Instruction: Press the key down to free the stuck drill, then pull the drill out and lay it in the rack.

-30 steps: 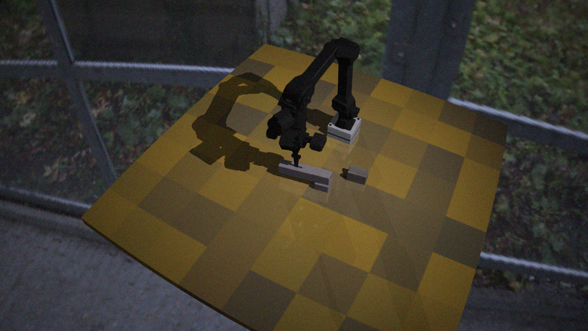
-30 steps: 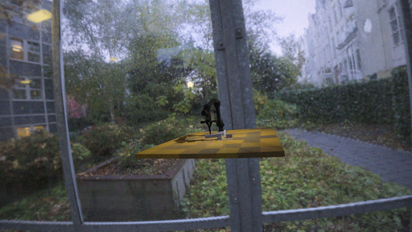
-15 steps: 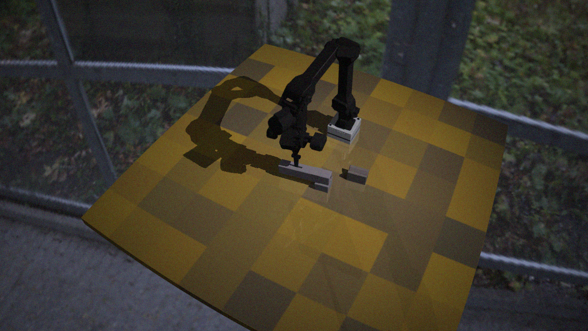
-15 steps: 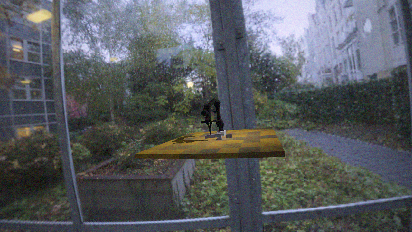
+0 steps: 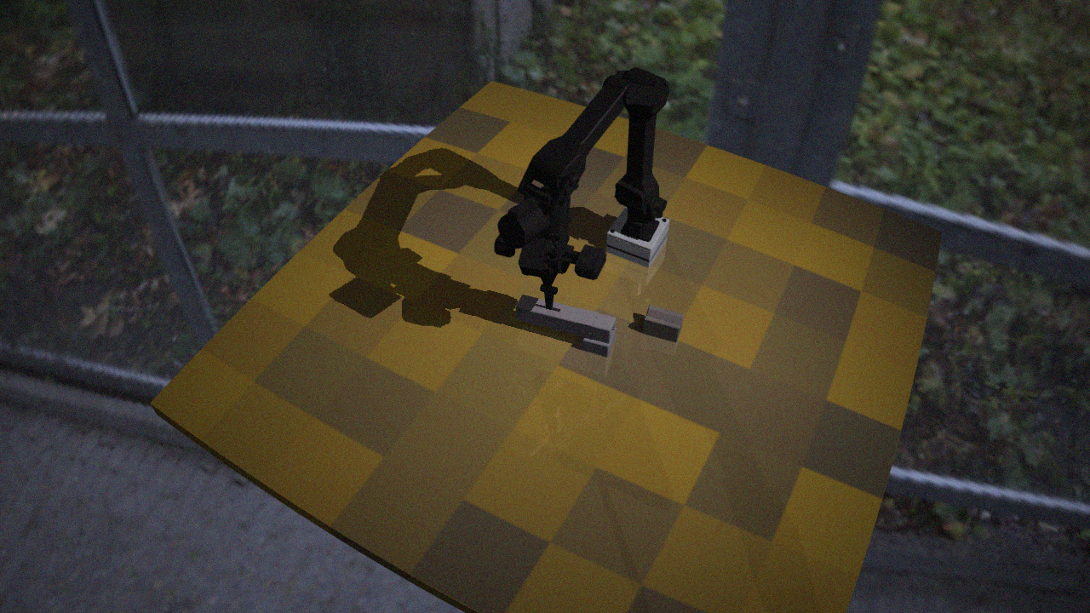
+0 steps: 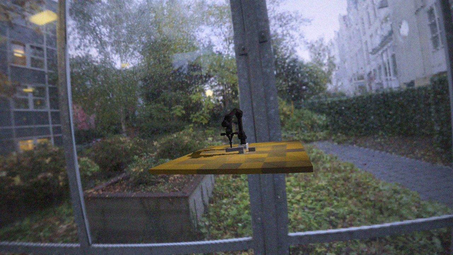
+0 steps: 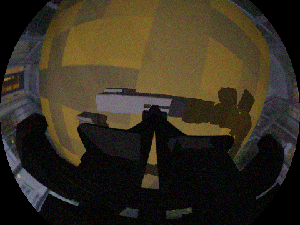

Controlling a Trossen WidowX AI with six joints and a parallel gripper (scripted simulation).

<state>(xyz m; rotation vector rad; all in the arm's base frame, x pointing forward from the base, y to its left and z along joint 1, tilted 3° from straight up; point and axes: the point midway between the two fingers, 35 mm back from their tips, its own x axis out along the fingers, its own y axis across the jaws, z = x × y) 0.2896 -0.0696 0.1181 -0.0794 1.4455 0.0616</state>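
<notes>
The dark t-shaped key lies 3 cm below my gripper tip. Also, from my gripper tip: drill 1 cm behind, 6 cm to the left, 8 cm below; grey block 1 cm behind, 4 cm to the left, 9 cm below; grey rack 10 cm behind, 20 cm to the left, 10 cm below.
</notes>
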